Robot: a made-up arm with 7 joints.
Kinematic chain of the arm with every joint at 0, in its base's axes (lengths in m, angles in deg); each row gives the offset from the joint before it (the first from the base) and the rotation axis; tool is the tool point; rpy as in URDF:
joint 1: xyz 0 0 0.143 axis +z
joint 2: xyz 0 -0.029 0.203 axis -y
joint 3: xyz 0 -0.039 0.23 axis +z
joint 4: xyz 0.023 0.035 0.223 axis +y
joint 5: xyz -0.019 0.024 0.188 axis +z
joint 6: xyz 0 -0.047 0.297 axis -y
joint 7: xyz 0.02 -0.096 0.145 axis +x
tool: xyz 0 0 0 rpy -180 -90 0
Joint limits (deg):
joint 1: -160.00..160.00
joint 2: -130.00..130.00
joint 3: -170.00..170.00
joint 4: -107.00..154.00
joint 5: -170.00..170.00
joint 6: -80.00..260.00
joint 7: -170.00..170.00
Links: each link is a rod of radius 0.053 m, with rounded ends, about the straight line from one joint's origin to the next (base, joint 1, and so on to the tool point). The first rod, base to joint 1, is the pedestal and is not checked.
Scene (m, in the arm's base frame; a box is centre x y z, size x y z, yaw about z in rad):
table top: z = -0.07
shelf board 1: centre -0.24 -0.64 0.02 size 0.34 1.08 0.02 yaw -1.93
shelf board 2: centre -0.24 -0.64 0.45 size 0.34 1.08 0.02 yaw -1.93
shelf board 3: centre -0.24 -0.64 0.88 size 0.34 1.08 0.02 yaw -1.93
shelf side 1: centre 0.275 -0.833 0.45 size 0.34 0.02 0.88 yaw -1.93
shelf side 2: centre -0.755 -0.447 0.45 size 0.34 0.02 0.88 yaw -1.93
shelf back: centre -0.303 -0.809 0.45 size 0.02 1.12 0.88 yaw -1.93
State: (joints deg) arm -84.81 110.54 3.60 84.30 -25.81 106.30 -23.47
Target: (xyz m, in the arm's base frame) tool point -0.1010 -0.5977 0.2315
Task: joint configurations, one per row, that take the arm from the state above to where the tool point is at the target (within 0.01 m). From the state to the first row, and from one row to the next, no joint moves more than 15 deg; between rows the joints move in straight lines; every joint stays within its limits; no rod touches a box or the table.
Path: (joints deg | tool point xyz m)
1: -85.23 96.00 6.84 92.04 -19.76 103.19 -23.47 | -0.0916 0.6842 0.7772
2: -85.65 81.46 10.08 99.79 -13.71 100.08 -23.47 | -0.0563 0.4761 0.9521
3: -86.07 66.92 13.32 107.53 -7.66 96.97 -23.47 | -0.0202 0.2287 1.0338
4: -86.49 52.39 16.57 115.28 -1.61 93.87 -23.47 | 0.0115 -0.0184 1.0169
5: -86.90 37.85 19.81 123.02 4.44 90.76 -23.47 | 0.0341 -0.2278 0.9129
6: -87.32 23.31 23.05 130.77 10.49 87.65 -23.47 | 0.0451 -0.3702 0.7472
7: -87.74 8.77 26.29 138.51 16.54 84.54 -23.47 | 0.0431 -0.4302 0.5548
8: -88.16 -5.77 29.53 146.26 22.59 81.43 -23.47 | 0.0285 -0.4088 0.3723
9: -88.58 -20.31 32.77 154.00 28.64 78.32 -23.47 | 0.0024 -0.3223 0.2315
10: -88.90 -23.53 24.20 148.49 15.58 76.60 -23.47 | -0.0017 -0.3988 0.2300
11: -89.22 -26.75 15.63 142.98 2.51 74.89 -23.47 | -0.0222 -0.4726 0.2299
12: -89.54 -29.97 7.05 137.47 -10.55 73.17 -23.47 | -0.0564 -0.5398 0.2306
13: -89.86 -33.19 -1.52 131.96 -23.62 71.45 -23.47 | -0.1010 -0.5977 0.2315

